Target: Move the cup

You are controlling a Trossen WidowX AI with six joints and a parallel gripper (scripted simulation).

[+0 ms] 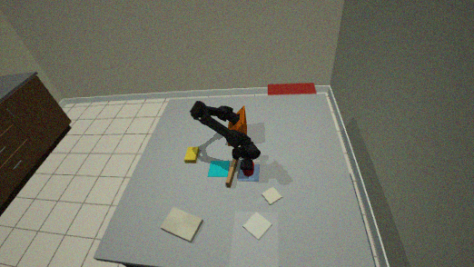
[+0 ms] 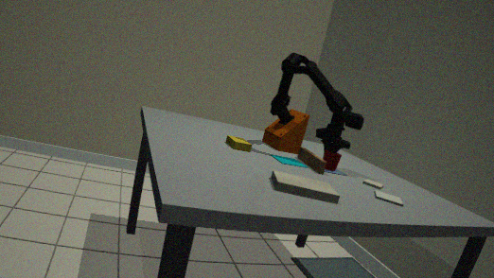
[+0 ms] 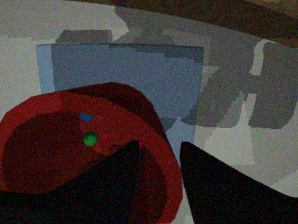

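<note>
My gripper tip is 5 cm short of the green marble and 2 cm above it. The rest, counted from my gripper tip: red cup (3 cm ahead, 1 cm to the right); then blue pad (5 cm below, 3 cm ahead); then wooden bar (9 cm to the right, 2 cm below, 1 cm ahead).
</note>
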